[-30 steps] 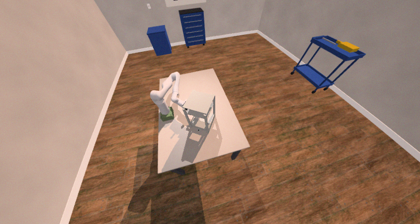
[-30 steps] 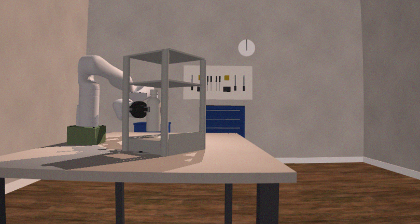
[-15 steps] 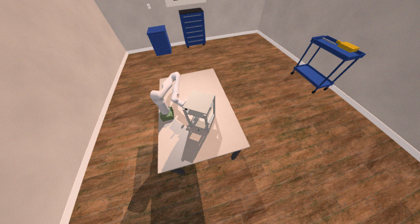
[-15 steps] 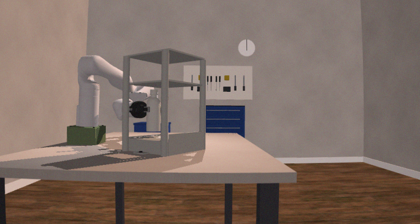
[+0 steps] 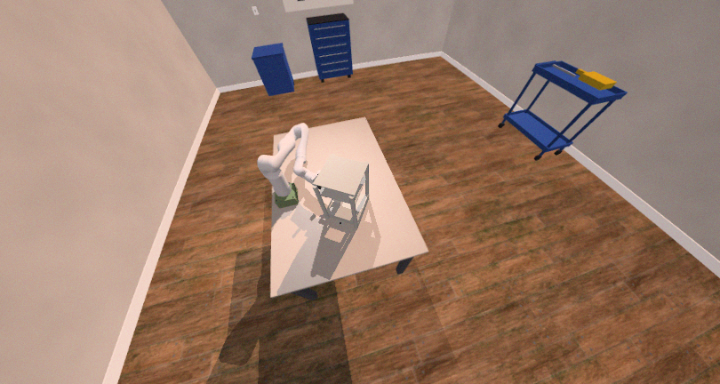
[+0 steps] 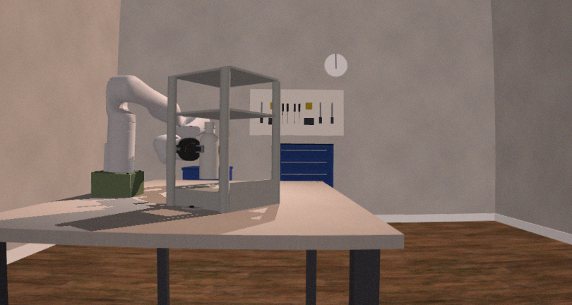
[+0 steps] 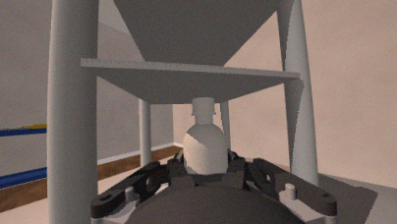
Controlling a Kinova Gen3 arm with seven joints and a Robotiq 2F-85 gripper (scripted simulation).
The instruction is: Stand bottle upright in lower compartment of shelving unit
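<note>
Now: hand 5 cm short of the grey shelving unit, 4 cm to the left of it and 2 cm below it. Round my hand: white bottle: 2 cm above.
</note>
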